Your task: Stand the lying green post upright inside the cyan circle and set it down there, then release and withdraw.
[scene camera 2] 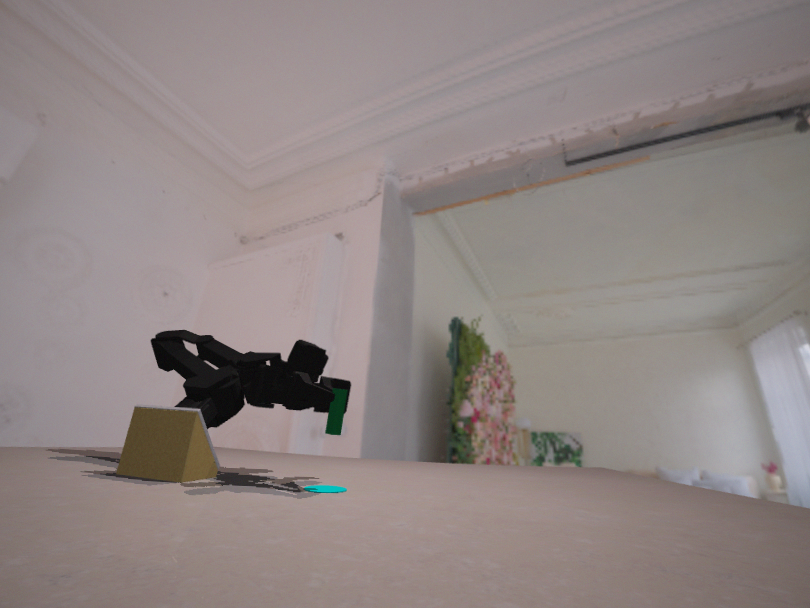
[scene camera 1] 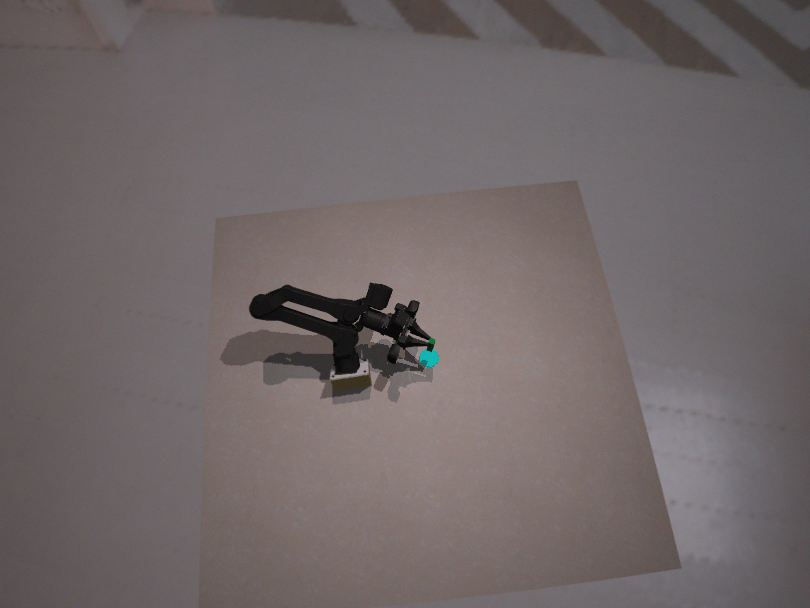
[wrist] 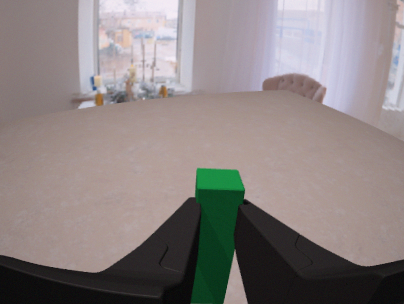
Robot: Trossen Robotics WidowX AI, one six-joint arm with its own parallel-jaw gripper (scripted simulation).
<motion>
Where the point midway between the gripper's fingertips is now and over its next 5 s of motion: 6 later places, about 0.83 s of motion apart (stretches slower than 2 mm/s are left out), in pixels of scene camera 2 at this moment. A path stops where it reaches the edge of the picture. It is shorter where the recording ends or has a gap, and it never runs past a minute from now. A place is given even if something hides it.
The gripper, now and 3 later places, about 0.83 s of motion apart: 338, 398; 333, 426; 332, 445; 334, 442
</motion>
